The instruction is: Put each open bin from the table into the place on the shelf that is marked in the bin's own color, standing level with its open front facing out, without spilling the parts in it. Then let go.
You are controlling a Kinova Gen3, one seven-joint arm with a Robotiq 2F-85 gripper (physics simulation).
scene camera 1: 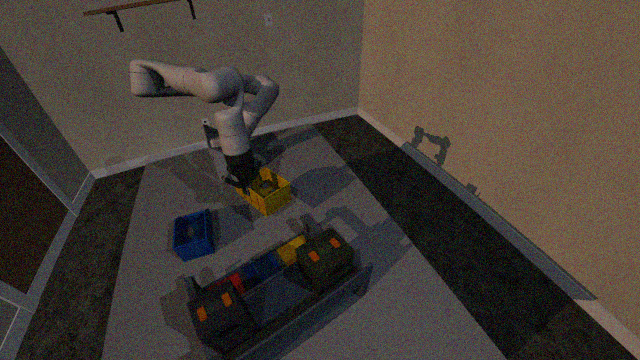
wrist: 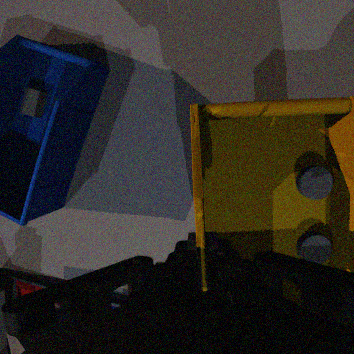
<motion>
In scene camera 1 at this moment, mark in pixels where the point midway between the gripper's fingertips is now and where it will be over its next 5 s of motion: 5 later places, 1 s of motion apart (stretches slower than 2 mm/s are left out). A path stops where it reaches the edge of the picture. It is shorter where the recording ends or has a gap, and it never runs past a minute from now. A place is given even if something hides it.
My gripper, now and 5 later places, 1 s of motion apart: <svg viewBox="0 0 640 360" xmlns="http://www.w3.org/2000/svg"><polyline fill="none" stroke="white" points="248,193 242,168 241,167 241,167 284,165 312,165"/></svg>
</motion>
